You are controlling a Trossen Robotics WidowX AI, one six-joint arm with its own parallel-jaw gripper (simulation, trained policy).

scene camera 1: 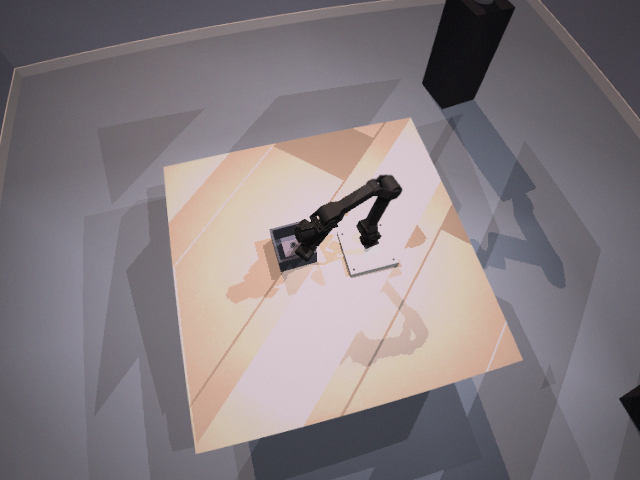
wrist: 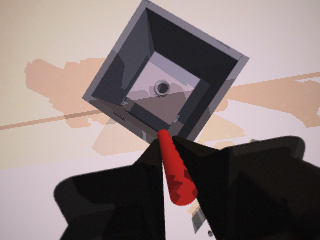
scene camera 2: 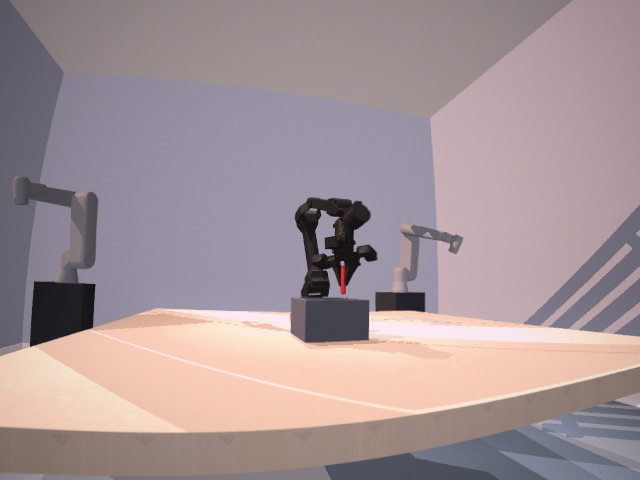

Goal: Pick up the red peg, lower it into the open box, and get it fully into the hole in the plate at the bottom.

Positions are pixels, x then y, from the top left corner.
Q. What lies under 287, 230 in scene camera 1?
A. A grey box.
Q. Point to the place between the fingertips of my gripper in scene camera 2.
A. At 343, 285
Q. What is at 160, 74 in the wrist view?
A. A pale bottom plate.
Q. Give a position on a grey box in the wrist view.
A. At 217, 65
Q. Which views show the grey box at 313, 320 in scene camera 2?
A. Scene camera 1, the wrist view and scene camera 2: all of them.
